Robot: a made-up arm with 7 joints.
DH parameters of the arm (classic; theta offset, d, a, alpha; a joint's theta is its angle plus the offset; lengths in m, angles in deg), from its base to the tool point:
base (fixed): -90 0.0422 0.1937 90
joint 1: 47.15 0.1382 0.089 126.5
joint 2: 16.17 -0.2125 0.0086 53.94
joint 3: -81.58 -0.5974 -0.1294 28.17
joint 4: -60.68 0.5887 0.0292 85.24
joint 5: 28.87 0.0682 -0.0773 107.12
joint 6: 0 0.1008 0.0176 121.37
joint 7: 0 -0.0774 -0.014 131.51
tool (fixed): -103.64 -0.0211 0 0
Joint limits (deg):
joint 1: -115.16..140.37
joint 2: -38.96..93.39
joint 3: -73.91..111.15
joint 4: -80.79..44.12
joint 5: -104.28..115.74
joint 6: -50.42..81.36
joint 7: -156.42..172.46
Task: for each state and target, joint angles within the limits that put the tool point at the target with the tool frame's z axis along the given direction. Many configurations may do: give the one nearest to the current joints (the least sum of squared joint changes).
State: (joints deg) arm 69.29 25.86 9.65 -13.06 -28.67 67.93 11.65
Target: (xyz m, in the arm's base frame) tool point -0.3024 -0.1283 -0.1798 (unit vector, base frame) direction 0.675 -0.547 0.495
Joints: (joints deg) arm 67.33 10.62 27.40 -15.87 -39.88 78.55 1.46
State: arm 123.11 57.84 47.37 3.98 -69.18 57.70 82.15
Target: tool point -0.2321 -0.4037 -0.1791 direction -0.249 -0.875 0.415
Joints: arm 130.15 13.61 37.91 -3.20 -49.71 54.88 95.01
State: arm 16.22 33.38 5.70 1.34 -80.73 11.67 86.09
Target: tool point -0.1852 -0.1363 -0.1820 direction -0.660 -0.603 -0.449
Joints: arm 34.95 9.46 2.98 5.11 -89.07 17.26 95.63
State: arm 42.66 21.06 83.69 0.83 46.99 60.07 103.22
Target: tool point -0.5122 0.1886 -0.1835 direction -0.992 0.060 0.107
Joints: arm 64.22 -9.36 85.04 22.11 10.98 81.36 144.49
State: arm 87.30 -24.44 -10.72 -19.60 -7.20 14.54 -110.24
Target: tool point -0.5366 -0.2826 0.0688 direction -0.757 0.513 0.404
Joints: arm 83.53 -37.23 -1.04 -42.19 1.03 18.09 -149.05
